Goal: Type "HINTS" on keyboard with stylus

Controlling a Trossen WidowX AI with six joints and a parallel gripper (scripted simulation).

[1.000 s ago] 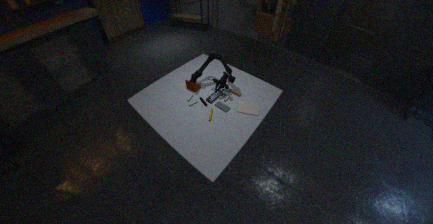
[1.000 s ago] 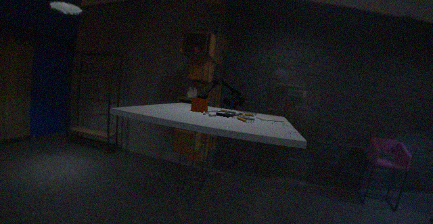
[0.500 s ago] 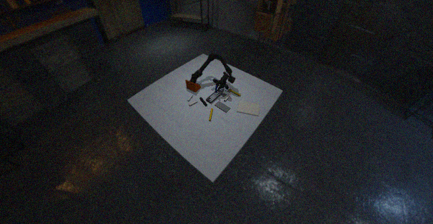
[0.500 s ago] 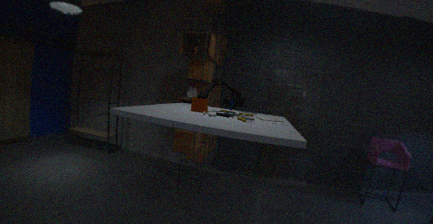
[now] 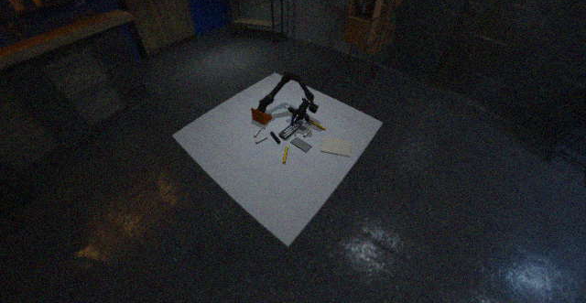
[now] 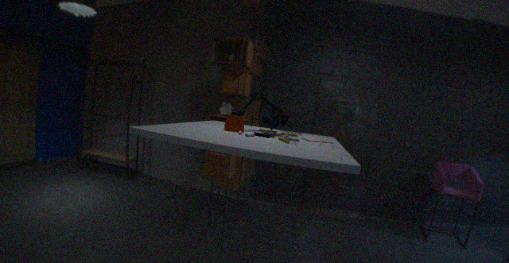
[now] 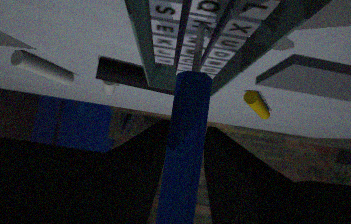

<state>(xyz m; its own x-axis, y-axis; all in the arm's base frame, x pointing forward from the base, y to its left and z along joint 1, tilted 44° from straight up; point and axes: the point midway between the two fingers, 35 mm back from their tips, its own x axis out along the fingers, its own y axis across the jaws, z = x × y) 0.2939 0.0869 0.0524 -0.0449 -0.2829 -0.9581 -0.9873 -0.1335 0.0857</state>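
Now: gripper tip 160 mm to the left of the dark stick, 60 mm above it and 30 mm past it. The rest, counted from my gripper tip: grey slab: 150 mm ahead, 80 mm to the right, 70 mm below; then grey stylus tip: 50 mm below; then blue stylus: 10 mm below.
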